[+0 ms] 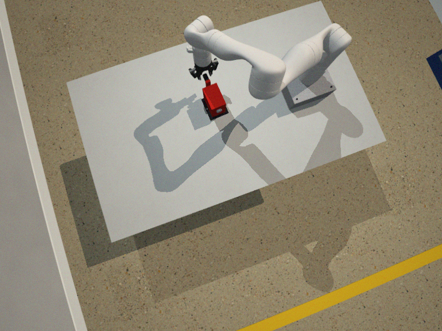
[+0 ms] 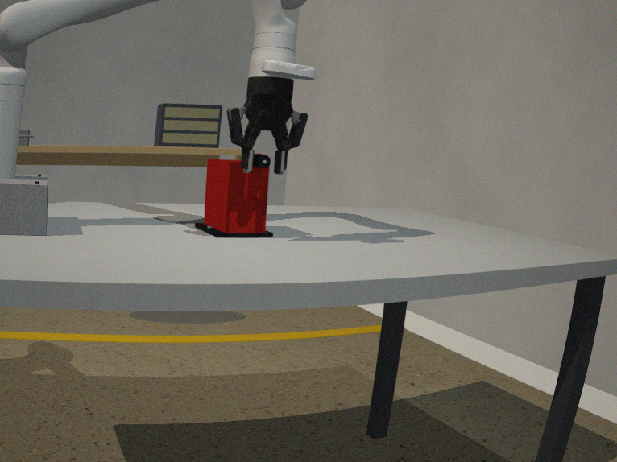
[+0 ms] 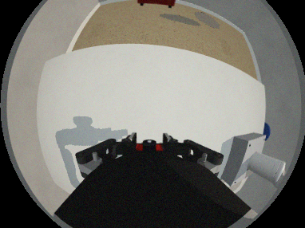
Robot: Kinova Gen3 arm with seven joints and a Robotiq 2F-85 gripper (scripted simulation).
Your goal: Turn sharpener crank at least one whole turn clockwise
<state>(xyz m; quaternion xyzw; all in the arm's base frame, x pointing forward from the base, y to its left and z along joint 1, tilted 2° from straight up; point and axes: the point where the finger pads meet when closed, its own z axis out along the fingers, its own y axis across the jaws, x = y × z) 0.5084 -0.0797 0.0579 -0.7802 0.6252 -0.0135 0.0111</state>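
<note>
Now: hand 20 mm to the right of the black crank knob.
</note>
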